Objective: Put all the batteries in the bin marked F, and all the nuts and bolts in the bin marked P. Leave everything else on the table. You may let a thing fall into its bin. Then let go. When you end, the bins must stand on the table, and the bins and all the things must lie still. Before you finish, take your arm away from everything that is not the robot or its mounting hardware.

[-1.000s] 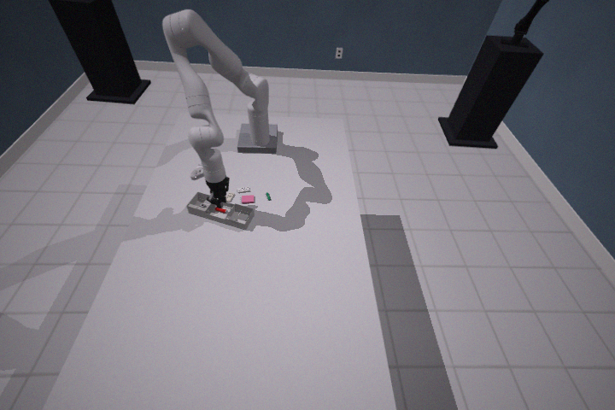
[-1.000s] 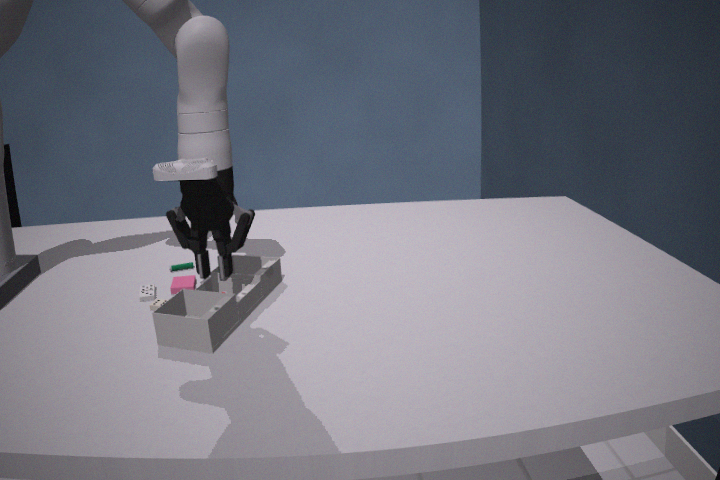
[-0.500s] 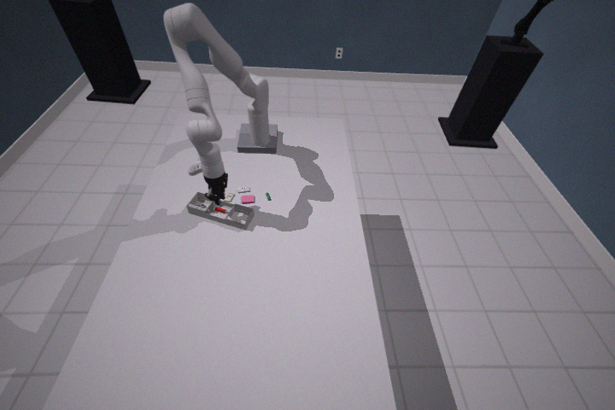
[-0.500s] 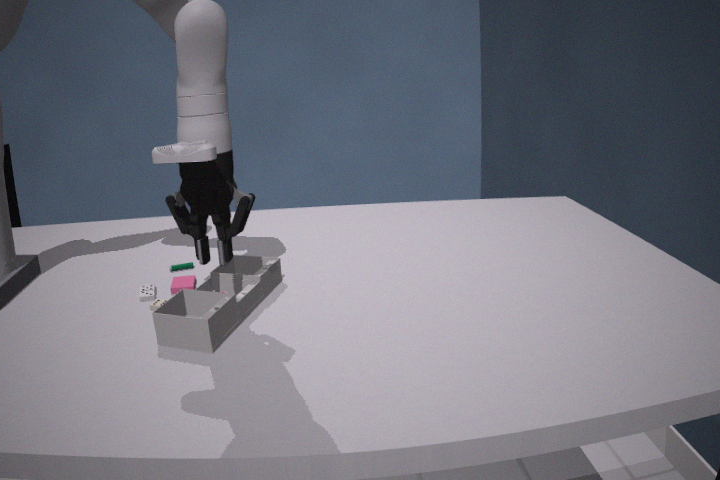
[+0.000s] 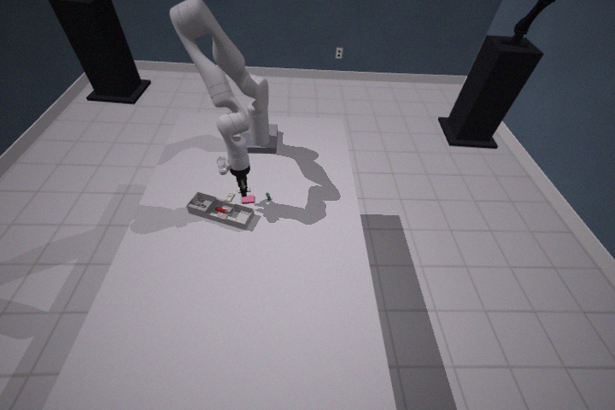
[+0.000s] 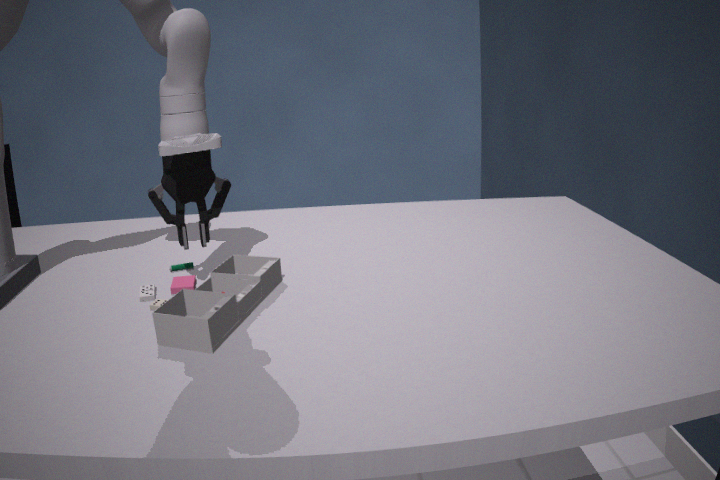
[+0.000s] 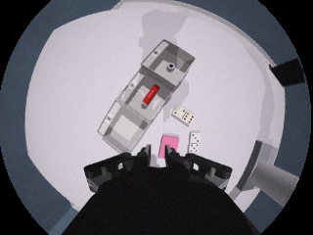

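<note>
The green battery lies 90 mm to the left of my hand, 80 mm below it and 60 mm behind it. Round my hand: pink block: 80 mm below, 30 mm behind, 10 mm to the left; then cream domino-like tile: 80 mm below, 70 mm to the right, 40 mm behind; then grey three-part bin: 80 mm to the right, 70 mm below, 60 mm ahead.
</note>
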